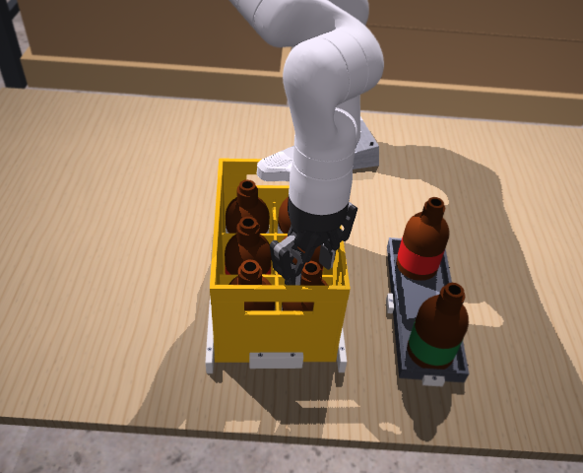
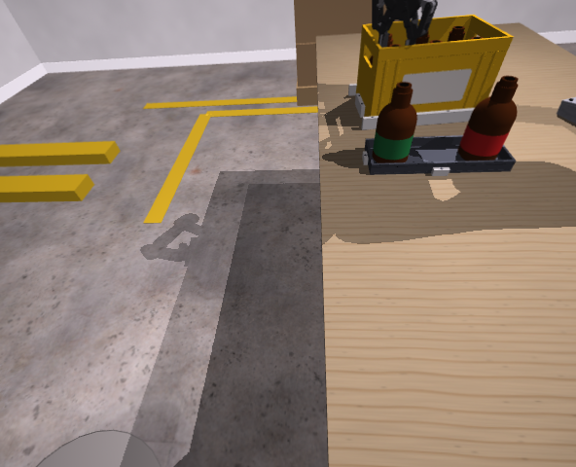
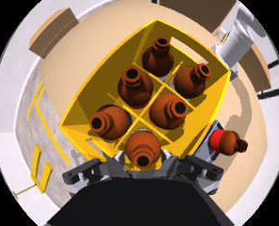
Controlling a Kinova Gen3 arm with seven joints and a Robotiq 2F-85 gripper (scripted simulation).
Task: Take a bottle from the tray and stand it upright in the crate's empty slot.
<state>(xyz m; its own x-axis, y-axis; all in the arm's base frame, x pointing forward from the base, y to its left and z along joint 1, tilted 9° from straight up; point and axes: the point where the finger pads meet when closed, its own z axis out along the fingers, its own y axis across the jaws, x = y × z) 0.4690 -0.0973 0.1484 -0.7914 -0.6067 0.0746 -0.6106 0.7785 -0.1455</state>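
Right now the yellow crate is 9 cm behind my hand, 4 cm to the right of it and 7 cm below it. From my hand the other things lie so: red-labelled bottle (13 cm behind, 22 cm to the left, 7 cm below); then green-banded bottle (4 cm ahead, 19 cm to the left, 7 cm below); then tray (5 cm behind, 21 cm to the left, 15 cm below).
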